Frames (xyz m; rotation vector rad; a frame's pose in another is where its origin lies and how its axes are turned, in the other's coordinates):
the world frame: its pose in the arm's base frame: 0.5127 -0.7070 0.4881 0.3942 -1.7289 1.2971
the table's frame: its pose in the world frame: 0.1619 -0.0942 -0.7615 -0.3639 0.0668 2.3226
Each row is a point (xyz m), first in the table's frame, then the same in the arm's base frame.
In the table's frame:
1: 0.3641 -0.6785 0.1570
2: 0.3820 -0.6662 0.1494
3: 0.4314 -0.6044 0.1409
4: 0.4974 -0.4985 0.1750
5: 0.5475 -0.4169 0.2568
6: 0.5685 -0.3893 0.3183
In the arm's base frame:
1: 0.1698 0.2390 0.4130
2: 0.1842 0.2468 0.3968
3: 0.2436 0.2465 0.3438
4: 0.3243 0.1983 0.2550
5: 0.3625 0.1140 0.1695
6: 0.3608 0.0584 0.1261

